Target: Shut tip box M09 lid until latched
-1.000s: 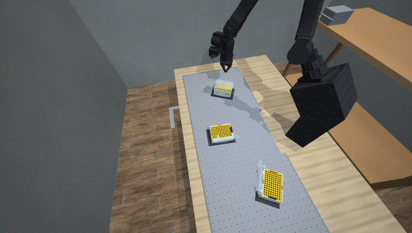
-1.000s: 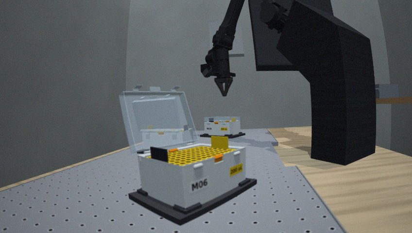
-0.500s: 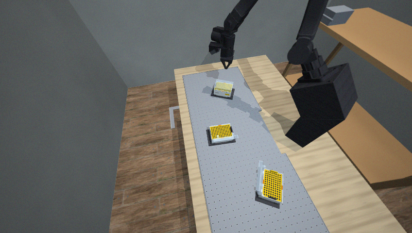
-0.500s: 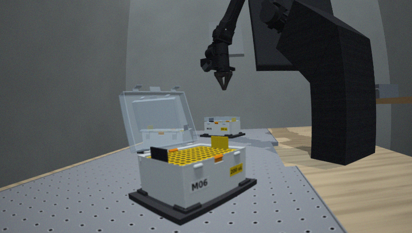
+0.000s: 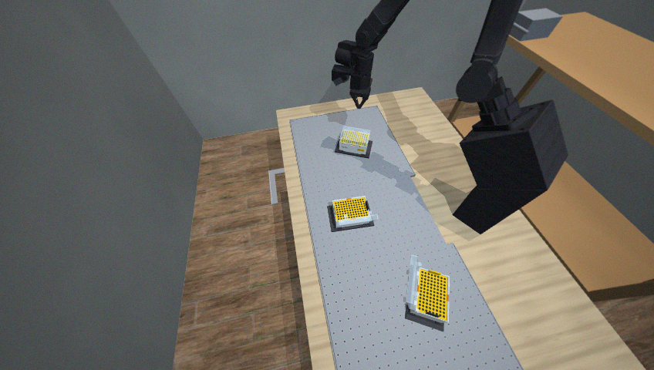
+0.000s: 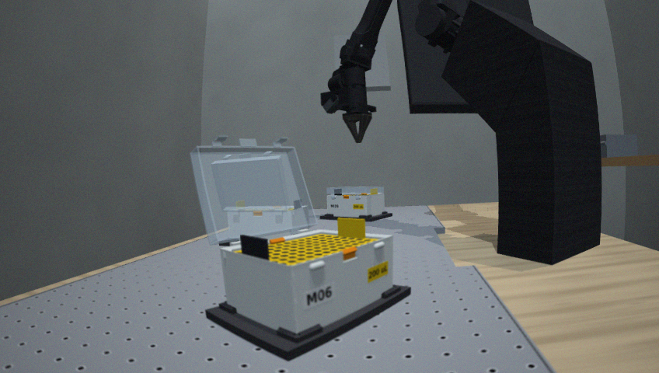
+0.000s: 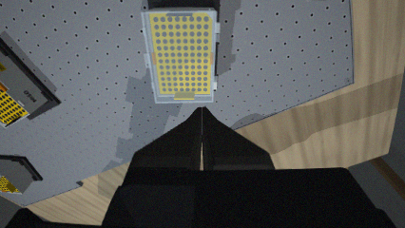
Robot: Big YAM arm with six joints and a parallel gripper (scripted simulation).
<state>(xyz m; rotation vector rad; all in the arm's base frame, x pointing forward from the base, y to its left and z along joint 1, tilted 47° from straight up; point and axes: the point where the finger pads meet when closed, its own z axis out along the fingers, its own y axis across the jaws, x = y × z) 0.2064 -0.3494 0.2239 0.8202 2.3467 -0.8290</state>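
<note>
Now: hand 14 cm above the rack, 2 cm to the right of it and 2 cm short of it.
</note>
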